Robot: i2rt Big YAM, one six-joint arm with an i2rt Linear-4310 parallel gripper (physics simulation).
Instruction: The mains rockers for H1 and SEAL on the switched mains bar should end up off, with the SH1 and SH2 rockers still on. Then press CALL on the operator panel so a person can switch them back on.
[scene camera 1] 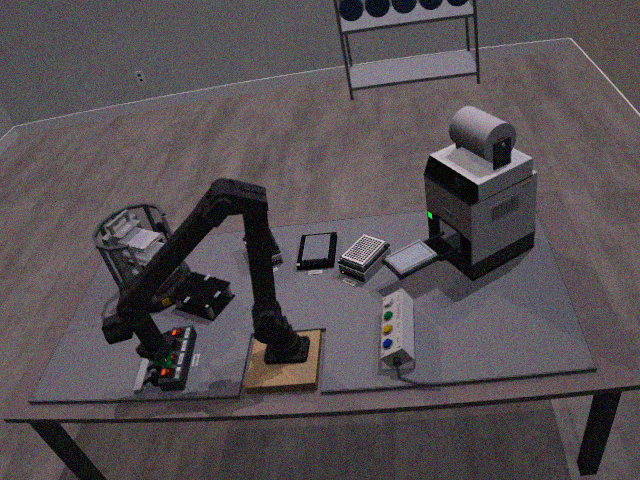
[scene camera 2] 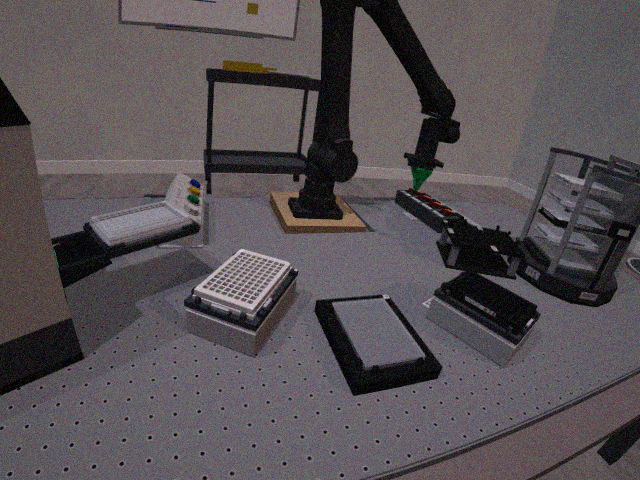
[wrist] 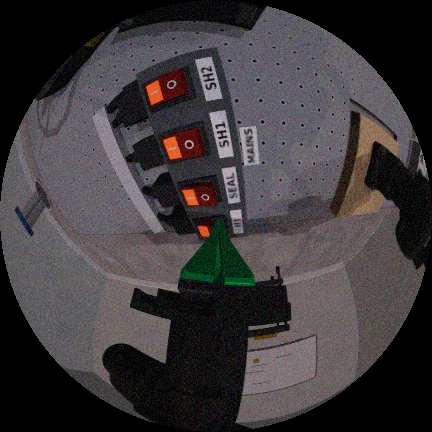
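Note:
The mains bar lies at the table's front left. In the wrist view the SH2 rocker, SH1 rocker, SEAL rocker and H1 rocker all show a lit orange I half. My gripper is shut and empty, pointing down, its green tips at the O side of H1, hiding part of that rocker. Whether they touch it I cannot tell. The operator panel stands right of the arm base in scene camera 1, with white, green, yellow and blue buttons; its lettering is unreadable.
Black plugs line the bar's side. A black holder and a round plate carousel stand behind the bar. The wooden arm base is beside it. A tall instrument stands at the right.

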